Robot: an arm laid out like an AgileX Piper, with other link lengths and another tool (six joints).
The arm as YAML. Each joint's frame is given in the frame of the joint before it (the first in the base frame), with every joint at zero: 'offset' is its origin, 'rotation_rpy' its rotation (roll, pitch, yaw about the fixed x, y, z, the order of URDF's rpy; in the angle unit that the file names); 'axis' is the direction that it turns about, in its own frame. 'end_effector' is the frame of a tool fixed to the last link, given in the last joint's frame.
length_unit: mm
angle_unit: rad
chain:
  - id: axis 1
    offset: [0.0, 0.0, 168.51]
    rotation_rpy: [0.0, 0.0, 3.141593]
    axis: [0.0, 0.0, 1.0]
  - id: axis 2
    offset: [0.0, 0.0, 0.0]
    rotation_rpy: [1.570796, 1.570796, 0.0]
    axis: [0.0, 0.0, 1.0]
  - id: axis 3
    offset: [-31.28, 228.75, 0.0]
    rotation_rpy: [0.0, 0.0, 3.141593]
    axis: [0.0, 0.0, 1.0]
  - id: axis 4
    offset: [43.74, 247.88, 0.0]
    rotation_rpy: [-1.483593, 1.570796, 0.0]
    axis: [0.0, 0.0, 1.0]
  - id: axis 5
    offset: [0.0, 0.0, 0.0]
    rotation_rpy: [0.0, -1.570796, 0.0]
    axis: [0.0, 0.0, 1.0]
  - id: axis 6
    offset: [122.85, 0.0, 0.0]
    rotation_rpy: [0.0, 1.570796, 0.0]
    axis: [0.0, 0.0, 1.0]
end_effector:
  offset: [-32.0, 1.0, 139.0]
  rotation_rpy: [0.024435, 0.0, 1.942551]
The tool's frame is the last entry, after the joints.
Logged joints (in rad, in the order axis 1, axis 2, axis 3, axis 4, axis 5, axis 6), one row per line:
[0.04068, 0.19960, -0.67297, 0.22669, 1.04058, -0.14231]
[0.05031, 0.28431, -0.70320, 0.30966, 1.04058, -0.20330]
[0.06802, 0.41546, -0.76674, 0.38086, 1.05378, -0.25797]
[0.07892, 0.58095, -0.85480, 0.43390, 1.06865, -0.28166]
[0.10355, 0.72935, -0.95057, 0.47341, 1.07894, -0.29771]
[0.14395, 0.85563, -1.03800, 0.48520, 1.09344, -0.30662]
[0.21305, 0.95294, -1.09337, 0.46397, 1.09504, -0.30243]
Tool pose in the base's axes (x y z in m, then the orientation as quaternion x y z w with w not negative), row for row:
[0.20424, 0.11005, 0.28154, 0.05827, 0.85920, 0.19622, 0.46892]
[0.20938, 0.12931, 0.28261, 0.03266, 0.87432, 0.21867, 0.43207]
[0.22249, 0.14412, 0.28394, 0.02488, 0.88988, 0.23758, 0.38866]
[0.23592, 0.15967, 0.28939, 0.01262, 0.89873, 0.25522, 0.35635]
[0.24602, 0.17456, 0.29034, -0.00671, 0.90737, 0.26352, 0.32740]
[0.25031, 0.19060, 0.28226, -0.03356, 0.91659, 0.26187, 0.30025]
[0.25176, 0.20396, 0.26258, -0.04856, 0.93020, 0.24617, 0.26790]
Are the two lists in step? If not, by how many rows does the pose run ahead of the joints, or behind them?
The pose runs 1 row ahead of the joints: the pose in row i belongs to the joints in row i + 1.
